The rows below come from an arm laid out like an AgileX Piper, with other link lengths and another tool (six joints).
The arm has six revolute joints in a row. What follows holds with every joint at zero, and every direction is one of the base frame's.
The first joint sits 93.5 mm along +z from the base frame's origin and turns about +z.
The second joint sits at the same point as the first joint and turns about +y.
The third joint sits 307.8 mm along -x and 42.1 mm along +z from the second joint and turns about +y.
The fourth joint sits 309.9 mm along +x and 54.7 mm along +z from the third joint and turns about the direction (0.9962, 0, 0.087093).
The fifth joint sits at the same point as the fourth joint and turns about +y.
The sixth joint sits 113.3 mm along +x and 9.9 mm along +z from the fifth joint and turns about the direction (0.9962, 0, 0.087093).
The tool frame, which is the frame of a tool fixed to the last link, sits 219.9 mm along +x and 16 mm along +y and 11.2 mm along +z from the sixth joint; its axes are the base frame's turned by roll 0.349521, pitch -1.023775 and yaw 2.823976 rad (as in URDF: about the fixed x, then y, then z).
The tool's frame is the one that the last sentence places.
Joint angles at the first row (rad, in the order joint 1, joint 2, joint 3, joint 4, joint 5, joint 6):
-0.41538 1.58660 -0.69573 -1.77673 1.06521 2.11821
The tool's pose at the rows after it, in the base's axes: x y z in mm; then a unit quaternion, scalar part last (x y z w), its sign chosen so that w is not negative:
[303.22 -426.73 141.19 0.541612 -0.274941 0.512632 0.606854]
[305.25 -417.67 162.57 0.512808 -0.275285 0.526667 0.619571]
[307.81 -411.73 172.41 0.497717 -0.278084 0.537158 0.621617]
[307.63 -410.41 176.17 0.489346 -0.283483 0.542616 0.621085]
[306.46 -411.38 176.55 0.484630 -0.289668 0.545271 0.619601]
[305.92 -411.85 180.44 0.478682 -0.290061 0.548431 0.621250]
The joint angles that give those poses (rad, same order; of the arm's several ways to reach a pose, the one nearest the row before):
-0.35509 1.58182 -0.70144 -1.78396 1.18121 2.16870
-0.31021 1.57836 -0.70390 -1.78396 1.25892 2.20362
-0.28595 1.57504 -0.70424 -1.78397 1.29219 2.22924
-0.28042 1.57258 -0.70410 -1.78396 1.30274 2.24839
-0.28360 1.57223 -0.70410 -1.78398 1.30272 2.26434
-0.28441 1.57156 -0.70391 -1.79121 1.31084 2.27430

